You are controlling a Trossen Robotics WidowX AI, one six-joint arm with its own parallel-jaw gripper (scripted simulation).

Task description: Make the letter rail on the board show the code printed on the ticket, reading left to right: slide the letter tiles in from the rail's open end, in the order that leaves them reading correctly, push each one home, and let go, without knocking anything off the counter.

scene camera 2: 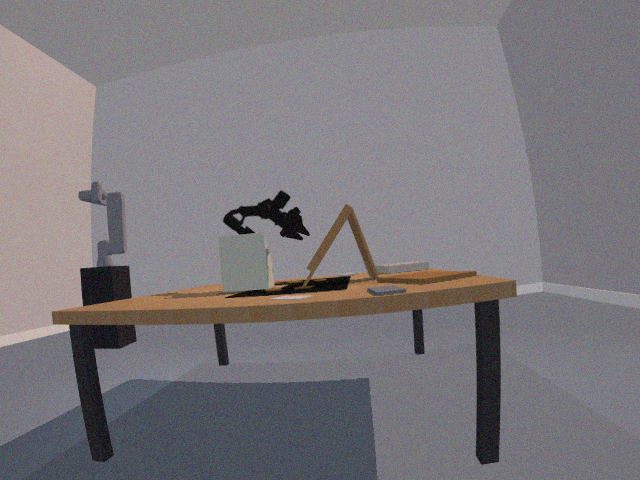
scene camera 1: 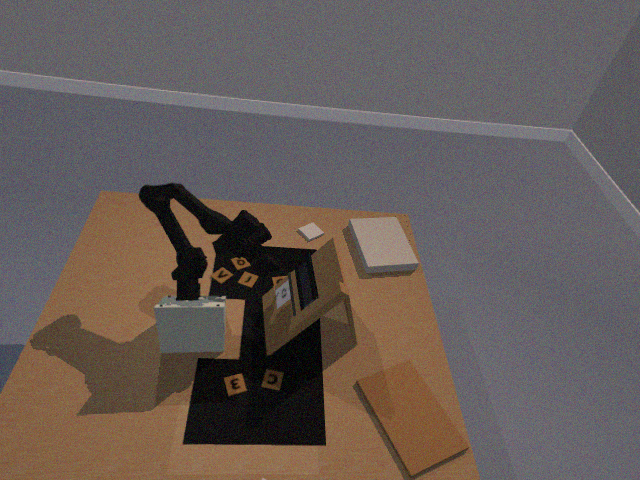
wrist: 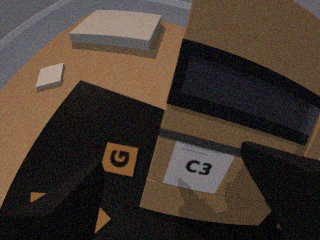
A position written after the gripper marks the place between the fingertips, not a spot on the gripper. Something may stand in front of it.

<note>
The gripper (scene camera 1: 273, 260) is open and holds nothing. Further things: a letter tile (wrist: 118, 158), a white ticket (wrist: 191, 167), a flat white box (scene camera 1: 382, 245), a wooden plank (scene camera 1: 420, 431) and a wooden a-frame board (scene camera 2: 347, 212).
The flat white box also shows in the wrist view (wrist: 134, 31). The wooden plank is seen too in scene camera 2 (scene camera 2: 421, 277). The gripper is seen too in the wrist view (wrist: 175, 159). Scene camera 2 misses the white ticket, which is hidden by the wooden a-frame board. The wrist view misses the wooden plank, which is hidden by the wooden a-frame board.
</note>
